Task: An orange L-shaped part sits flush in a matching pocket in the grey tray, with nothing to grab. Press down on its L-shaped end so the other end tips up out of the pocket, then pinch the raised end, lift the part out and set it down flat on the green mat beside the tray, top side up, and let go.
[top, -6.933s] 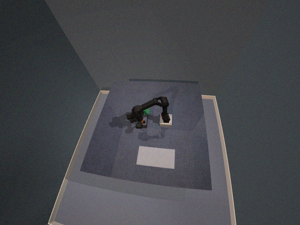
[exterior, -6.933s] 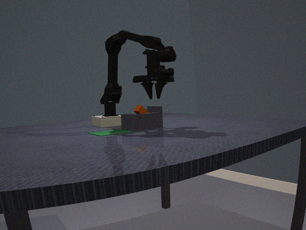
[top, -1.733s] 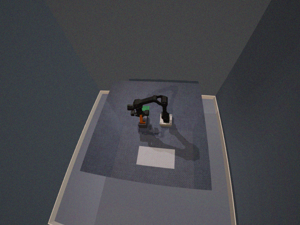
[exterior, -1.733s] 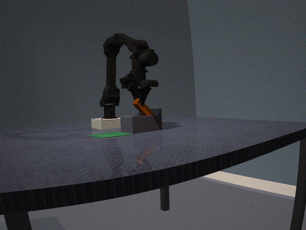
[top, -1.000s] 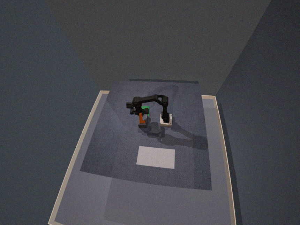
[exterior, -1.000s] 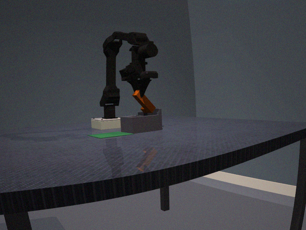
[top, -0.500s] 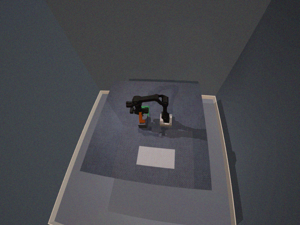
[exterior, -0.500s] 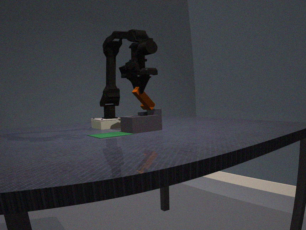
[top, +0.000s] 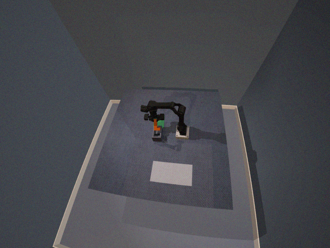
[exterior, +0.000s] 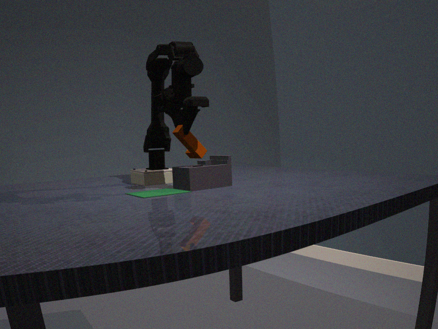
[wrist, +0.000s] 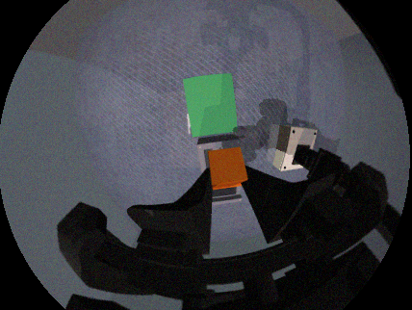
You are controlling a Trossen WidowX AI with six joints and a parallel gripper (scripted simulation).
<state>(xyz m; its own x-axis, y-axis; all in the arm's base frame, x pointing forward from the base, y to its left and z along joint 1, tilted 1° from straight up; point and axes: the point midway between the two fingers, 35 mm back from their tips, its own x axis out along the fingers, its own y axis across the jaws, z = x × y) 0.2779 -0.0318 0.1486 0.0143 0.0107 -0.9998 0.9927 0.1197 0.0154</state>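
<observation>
My gripper tip is 17 cm above the green mat and 9 cm to the left of it. The rest, counted from my gripper tip: orange L-shaped part 3 cm to the left, 3 cm below, 2 cm behind.
</observation>
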